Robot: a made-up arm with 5 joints.
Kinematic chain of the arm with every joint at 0, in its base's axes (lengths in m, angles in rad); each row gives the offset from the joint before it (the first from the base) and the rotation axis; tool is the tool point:
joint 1: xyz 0 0 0.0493 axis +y
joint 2: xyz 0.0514 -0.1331 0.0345 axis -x
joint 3: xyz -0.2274 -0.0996 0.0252 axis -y
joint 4: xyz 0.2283 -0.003 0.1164 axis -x
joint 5: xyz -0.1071 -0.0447 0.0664 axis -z
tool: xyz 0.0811 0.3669 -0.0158
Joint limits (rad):
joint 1: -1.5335..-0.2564
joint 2: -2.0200..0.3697
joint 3: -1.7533..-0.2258
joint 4: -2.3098..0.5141
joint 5: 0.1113..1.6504
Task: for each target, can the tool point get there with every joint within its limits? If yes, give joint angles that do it. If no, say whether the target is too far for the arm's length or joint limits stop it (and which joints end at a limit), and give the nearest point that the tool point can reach.
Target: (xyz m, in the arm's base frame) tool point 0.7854 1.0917 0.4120
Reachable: no: too far | nearest point 0.2495 0.2971 0.0703 | short by 1.018 m
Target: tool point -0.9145 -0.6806 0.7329
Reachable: no: too far | nearest point -0.3598 -0.3377 0.3183 | short by 0.773 m
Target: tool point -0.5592 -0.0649 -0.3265
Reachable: no: joint limits stop it (at a limit: joint 1, joint 2, joint 3, joint 4) | nearest point -0.3095 -0.0226 -0.1519 | short by 0.308 m
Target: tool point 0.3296 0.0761 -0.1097
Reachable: yes | joints -0.9558 -0.6881 -1.4246 0.0662 1.2078
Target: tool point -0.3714 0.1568 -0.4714
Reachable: no: joint limits stop it (at a limit: joint 1, joint 3, joint 5) | nearest point -0.2096 0.1160 -0.3644 | short by 0.198 m
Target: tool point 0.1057 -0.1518 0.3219
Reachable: yes | joints -0.5732 -1.4824 -0.7345 -0.4288 0.2860
